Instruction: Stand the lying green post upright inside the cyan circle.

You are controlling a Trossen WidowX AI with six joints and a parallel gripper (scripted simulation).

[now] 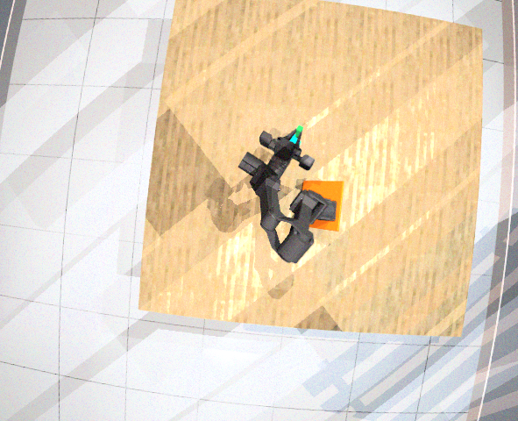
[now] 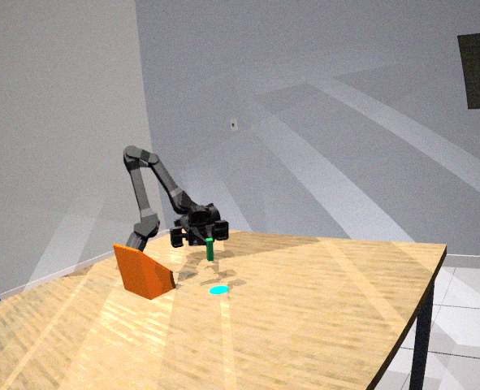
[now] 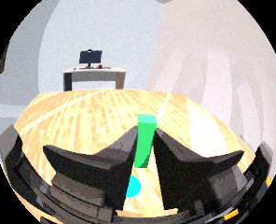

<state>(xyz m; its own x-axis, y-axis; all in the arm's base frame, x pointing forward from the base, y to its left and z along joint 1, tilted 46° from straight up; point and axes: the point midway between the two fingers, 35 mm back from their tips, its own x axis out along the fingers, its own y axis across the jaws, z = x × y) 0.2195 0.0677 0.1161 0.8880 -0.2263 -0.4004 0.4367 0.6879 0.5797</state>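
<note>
The cyan circle lies 10 mm to the left of my gripper tip and 160 mm below it. The rest, counted from my gripper tip: green post 20 mm below.
</note>
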